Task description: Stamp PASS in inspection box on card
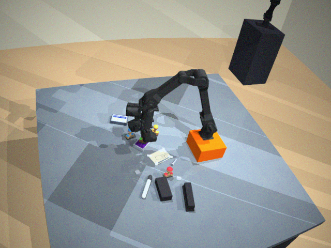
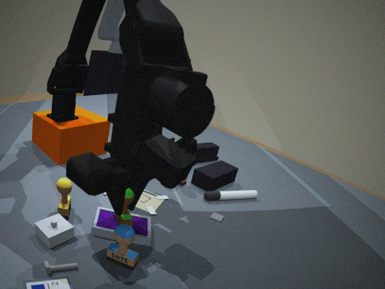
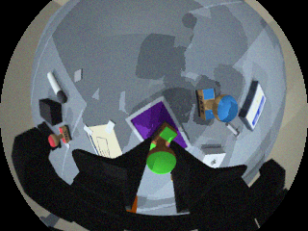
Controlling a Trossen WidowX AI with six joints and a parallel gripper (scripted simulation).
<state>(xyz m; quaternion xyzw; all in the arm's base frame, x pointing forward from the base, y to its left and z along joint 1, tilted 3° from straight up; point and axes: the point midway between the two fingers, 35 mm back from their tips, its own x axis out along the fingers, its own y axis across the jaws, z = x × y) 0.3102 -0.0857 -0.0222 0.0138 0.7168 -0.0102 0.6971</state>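
The green stamp is right at my gripper tip. Also, from my gripper tip: blue date stamp 5 cm ahead, 6 cm to the right, 2 cm below; then yellow-knobbed stamp 9 cm behind, 6 cm to the right, 2 cm below; then purple ink pad 3 cm below.
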